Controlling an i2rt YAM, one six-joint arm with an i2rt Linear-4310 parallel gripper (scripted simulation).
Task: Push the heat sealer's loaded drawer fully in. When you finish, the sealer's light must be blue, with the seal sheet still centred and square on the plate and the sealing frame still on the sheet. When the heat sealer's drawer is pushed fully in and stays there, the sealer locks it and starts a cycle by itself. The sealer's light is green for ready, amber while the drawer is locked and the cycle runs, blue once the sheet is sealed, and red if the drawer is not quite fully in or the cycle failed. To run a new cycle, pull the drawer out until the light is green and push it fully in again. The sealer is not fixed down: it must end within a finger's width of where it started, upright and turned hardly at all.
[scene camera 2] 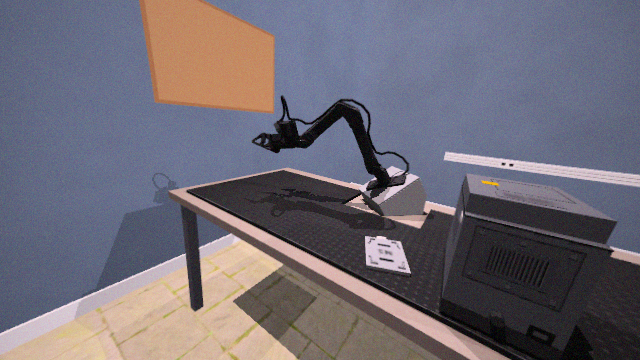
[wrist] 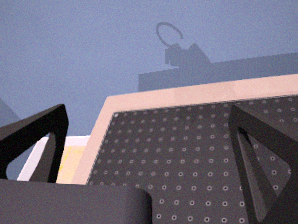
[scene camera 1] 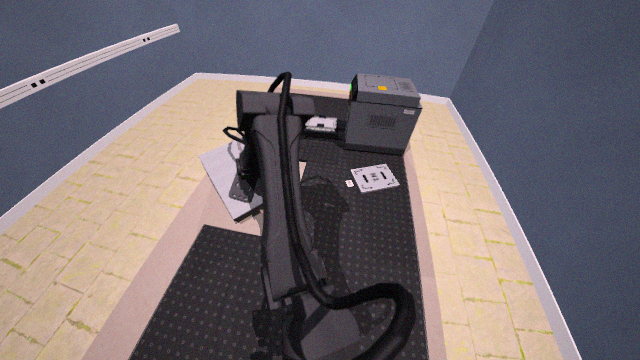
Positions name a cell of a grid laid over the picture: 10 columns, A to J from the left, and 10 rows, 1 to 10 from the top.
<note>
In view: the gripper (wrist: E6) and a grey heat sealer (scene camera 2: I8).
The grey heat sealer also shows in scene camera 1 (scene camera 1: G4). The wrist view misses the grey heat sealer: it is out of frame.
</note>
